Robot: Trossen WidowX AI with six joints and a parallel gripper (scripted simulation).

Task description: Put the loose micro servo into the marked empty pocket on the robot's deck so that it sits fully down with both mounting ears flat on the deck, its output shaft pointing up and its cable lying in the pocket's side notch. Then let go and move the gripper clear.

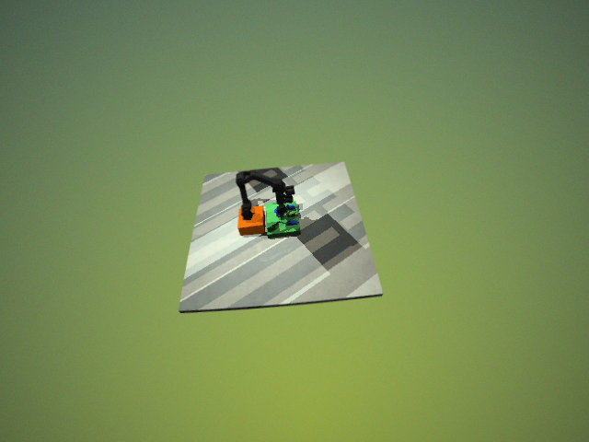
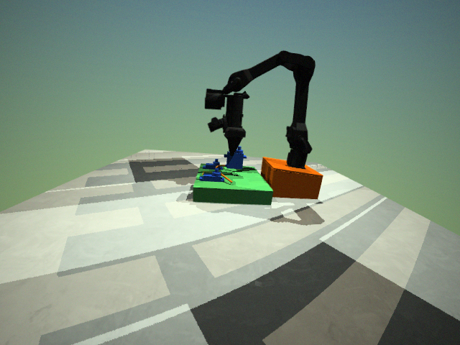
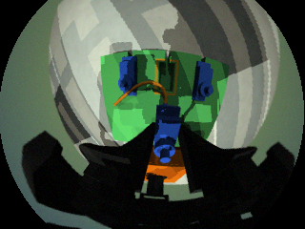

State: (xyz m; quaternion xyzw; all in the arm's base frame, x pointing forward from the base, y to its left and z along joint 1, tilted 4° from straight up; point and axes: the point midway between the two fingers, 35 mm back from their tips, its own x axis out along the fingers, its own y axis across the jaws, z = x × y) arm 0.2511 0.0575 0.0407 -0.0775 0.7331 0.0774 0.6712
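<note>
Now: the green deck 4 cm behind my gripper tip, 1 cm to the right of it and 10 cm below it.
</note>
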